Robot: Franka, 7 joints.
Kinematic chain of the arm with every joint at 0, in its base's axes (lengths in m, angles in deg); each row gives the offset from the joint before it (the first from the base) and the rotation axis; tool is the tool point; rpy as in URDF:
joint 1: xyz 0 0 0.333 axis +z
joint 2: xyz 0 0 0 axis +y
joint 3: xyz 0 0 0.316 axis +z
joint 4: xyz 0.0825 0 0 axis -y
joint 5: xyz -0.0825 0 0.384 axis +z
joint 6: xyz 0 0 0 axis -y
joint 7: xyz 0.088 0 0 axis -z
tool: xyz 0 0 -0.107 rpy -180 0 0
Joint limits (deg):
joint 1: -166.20..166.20
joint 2: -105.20..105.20
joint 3: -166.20..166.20
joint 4: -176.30..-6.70
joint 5: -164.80..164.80
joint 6: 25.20..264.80
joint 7: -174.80..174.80
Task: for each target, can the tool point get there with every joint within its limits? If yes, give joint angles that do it. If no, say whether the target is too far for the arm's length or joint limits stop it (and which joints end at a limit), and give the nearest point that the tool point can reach.
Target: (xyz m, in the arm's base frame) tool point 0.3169 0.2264 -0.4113
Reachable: no: joint limits stop it (at a limit: joint 2) | nearest point 0.3081 0.2201 -0.3521 | short by 0.060 m
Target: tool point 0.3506 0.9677 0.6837
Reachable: no: too far | nearest point 0.2766 0.7635 0.6097 | short by 0.229 m
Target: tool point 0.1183 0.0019 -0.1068
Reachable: yes | joints 34.63 69.02 -6.49 -146.77 42.48 149.69 42.27
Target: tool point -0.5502 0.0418 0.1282
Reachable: yes | joints 46.70 -59.00 127.98 -104.01 9.75 100.28 -28.77
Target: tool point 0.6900 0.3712 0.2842
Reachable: yes | joints 17.03 58.11 24.80 -53.40 -37.27 104.88 -33.03
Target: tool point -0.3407 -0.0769 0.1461
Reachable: yes | joints -102.04 79.84 -40.88 -125.16 130.22 244.79 41.94
